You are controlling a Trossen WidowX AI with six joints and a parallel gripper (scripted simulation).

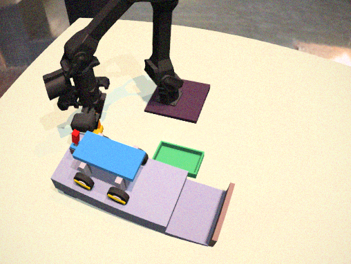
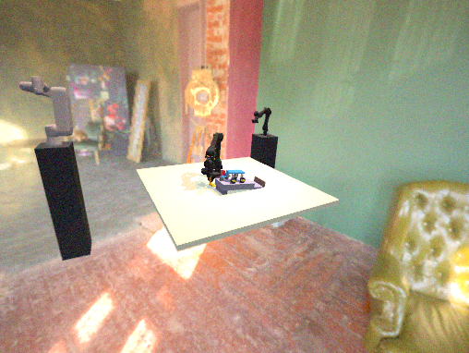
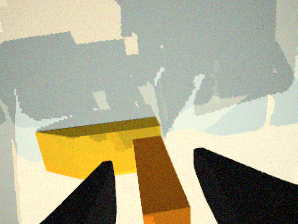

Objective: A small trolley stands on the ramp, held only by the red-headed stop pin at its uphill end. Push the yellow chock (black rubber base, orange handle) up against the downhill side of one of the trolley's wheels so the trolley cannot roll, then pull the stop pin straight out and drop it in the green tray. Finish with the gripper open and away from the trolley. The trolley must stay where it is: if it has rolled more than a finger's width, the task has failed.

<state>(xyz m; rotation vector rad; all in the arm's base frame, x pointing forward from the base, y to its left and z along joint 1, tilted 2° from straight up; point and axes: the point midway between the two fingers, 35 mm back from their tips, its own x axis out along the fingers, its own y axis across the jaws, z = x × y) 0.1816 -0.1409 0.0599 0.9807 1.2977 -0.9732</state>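
Right now my gripper tip is 14 cm short of the red-headed stop pin, 10 cm below it and 5 cm to the right of it. The rest, counted from my gripper tip: ramp (16 cm to the left, 15 cm ahead, 2 cm above); yellow chock (2 cm ahead, 1 cm to the left, 1 cm below); trolley (15 cm to the left, 15 cm ahead, 8 cm above).
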